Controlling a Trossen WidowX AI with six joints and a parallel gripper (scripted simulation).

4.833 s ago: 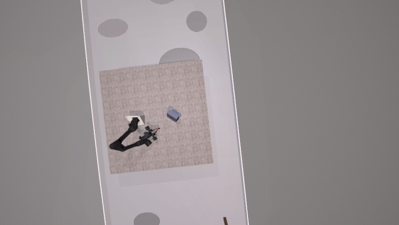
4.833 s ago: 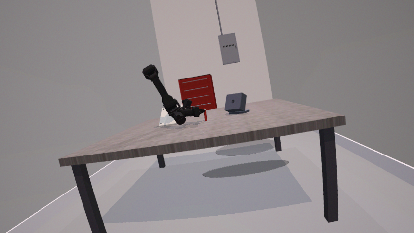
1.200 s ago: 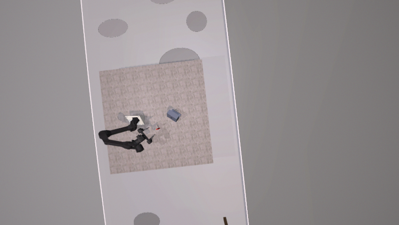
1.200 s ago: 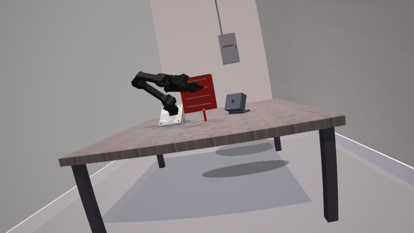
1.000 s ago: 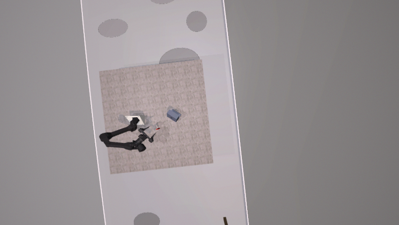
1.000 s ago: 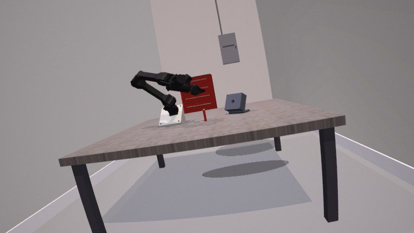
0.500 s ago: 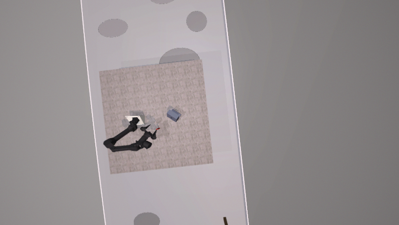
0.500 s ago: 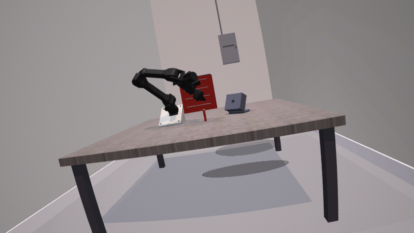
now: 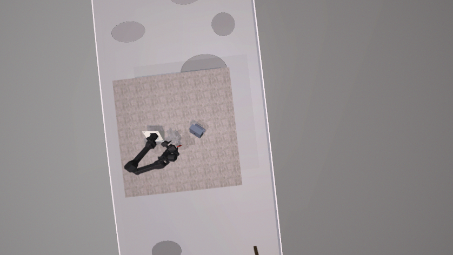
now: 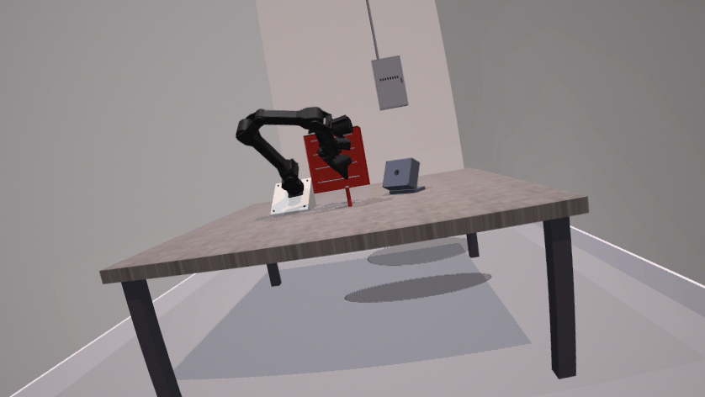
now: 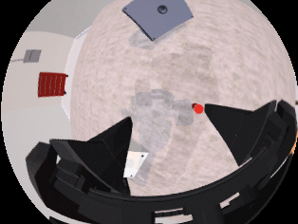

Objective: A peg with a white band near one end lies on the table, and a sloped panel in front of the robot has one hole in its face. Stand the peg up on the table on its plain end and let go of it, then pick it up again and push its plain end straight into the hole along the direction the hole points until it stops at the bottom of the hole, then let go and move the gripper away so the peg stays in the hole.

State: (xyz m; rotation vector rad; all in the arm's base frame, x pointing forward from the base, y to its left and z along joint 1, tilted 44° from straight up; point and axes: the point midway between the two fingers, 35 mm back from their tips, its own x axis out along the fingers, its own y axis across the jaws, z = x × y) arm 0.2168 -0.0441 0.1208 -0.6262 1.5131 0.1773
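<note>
My gripper tip is now 60 mm above the red peg, 30 mm to the left of it and 20 mm short of it. Round my gripper tip: sloped panel (210 mm ahead, 110 mm to the left, 40 mm below).
</note>
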